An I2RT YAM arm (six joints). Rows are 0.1 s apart.
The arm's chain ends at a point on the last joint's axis. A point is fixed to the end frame.
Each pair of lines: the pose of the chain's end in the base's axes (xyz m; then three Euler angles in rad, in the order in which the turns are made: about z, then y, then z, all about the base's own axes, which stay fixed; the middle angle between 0 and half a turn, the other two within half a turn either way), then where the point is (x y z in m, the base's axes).
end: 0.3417 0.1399 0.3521 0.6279 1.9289 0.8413
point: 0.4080 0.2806 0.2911
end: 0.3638 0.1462 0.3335 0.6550 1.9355 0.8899
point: 0.4231 0.2900 0.2726
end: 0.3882 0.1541 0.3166 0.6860 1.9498 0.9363
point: 0.4405 0.3003 0.2549
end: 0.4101 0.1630 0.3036 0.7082 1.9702 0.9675
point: 0.4573 0.3100 0.2398
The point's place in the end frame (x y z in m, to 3 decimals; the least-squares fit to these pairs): 0.030 0.033 0.161
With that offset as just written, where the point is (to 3 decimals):
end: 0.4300 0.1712 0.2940 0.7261 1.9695 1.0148
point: 0.470 0.321 0.231
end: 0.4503 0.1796 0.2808 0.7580 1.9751 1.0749
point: 0.482 0.331 0.218
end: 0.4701 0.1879 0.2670 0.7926 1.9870 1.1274
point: 0.493 0.341 0.204
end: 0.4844 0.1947 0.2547 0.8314 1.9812 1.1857
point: 0.499 0.350 0.194
